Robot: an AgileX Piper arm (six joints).
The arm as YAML. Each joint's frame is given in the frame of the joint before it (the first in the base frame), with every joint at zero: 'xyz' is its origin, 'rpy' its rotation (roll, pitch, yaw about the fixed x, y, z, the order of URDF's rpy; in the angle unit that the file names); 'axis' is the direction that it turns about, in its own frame. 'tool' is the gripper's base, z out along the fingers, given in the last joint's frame.
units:
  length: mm
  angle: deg
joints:
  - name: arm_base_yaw
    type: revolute
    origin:
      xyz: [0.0, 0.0, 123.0]
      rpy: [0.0, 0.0, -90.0]
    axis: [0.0, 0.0, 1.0]
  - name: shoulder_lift
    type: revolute
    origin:
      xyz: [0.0, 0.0, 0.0]
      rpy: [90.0, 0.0, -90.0]
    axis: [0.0, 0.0, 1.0]
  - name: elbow
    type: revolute
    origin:
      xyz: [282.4, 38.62, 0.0]
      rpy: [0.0, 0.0, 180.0]
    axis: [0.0, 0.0, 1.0]
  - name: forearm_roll
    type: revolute
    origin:
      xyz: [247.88, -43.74, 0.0]
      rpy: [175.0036, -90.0, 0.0]
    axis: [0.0, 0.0, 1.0]
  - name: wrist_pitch
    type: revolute
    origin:
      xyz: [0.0, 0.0, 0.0]
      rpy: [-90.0, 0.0, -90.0]
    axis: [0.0, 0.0, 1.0]
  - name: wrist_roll
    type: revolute
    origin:
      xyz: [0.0, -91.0, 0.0]
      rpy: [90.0, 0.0, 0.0]
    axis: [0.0, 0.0, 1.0]
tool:
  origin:
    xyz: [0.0, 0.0, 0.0]
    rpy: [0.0, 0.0, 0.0]
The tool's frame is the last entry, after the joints.
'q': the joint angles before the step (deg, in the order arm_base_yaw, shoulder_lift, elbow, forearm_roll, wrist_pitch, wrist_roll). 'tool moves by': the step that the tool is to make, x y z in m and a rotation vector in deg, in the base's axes. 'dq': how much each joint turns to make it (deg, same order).
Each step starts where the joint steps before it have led.
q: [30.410, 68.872, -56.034, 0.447, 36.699, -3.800]
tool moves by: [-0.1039, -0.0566, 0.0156, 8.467, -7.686, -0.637]
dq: [1.172, -28.301, 13.092, 0.993, 4.224, 2.965]
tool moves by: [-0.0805, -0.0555, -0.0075, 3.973, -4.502, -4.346]
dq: [0.015, -23.877, 4.282, -4.244, 13.736, 5.813]
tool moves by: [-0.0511, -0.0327, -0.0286, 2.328, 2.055, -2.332]
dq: [0.050, -15.696, 1.942, -0.357, 14.455, 3.329]
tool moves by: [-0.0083, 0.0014, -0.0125, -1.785, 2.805, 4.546]
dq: [0.347, -2.082, 1.317, 3.855, 4.021, -3.462]
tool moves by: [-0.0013, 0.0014, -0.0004, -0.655, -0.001, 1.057]
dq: [-0.478, 0.007, -0.023, 1.052, 0.392, -1.577]
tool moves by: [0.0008, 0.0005, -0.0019, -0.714, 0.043, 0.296]
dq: [-0.056, -0.014, 0.427, -0.015, 0.016, -0.679]
